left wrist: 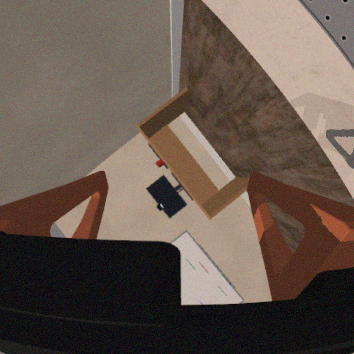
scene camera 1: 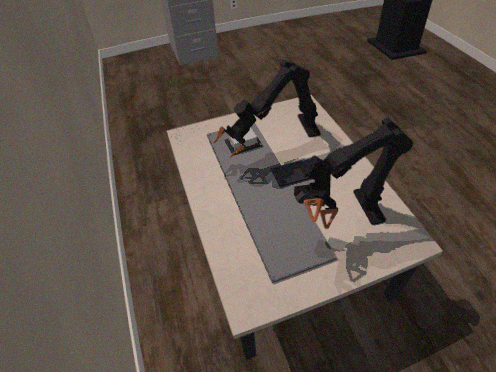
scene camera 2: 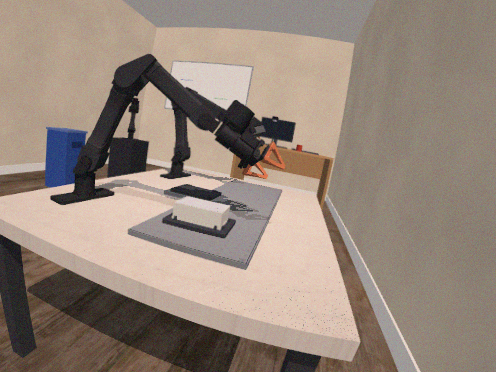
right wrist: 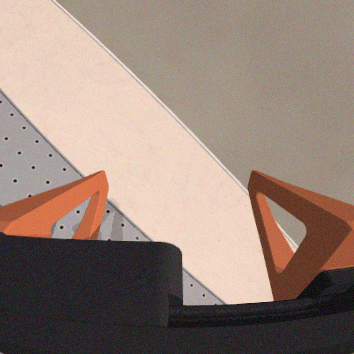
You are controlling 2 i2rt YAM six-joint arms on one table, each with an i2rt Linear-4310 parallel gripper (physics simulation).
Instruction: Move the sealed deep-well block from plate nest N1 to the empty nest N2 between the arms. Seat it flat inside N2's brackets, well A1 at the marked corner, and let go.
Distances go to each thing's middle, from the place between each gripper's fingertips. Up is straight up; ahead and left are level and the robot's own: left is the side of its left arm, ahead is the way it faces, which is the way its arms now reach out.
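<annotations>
My left gripper is 5 cm short of the white deep-well block (scene camera 2: 201, 212), and it's 74 cm to the left of the block and 18 cm above it.
As for my right hand, that's 120 mm above the white deep-well block, 150 mm past it, and 170 mm to the left of it.
</annotations>
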